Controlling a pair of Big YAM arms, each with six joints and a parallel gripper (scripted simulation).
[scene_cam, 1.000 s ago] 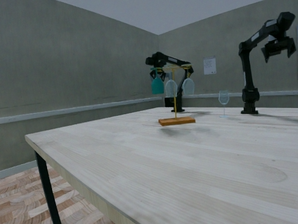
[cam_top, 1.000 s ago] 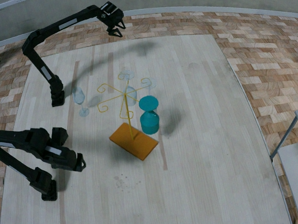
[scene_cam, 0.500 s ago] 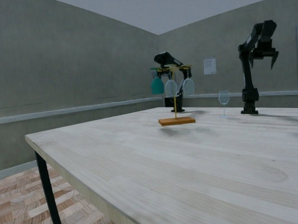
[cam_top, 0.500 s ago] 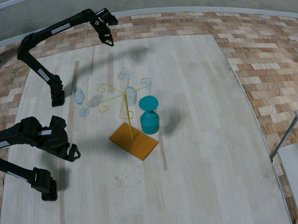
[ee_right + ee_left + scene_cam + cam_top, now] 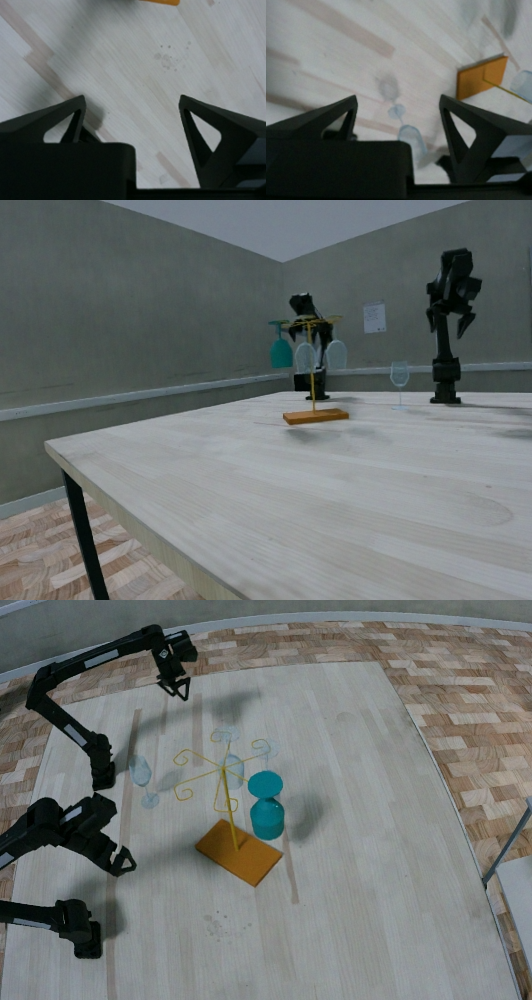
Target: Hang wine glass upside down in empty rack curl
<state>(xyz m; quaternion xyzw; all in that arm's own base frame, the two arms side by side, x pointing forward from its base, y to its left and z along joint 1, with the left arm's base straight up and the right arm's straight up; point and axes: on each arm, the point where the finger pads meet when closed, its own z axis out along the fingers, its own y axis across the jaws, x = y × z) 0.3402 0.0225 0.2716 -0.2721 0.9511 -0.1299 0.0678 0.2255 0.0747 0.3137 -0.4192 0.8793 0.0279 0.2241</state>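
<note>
Now: left hand 19 cm above the clear wine glass, 18 cm to the left of it and 14 cm past it. The rest, counted from my left hand: teal glass 49 cm to the right, 23 cm ahead, 2 cm above; yellow wire rack 42 cm to the right, 14 cm ahead, 9 cm below.
</note>
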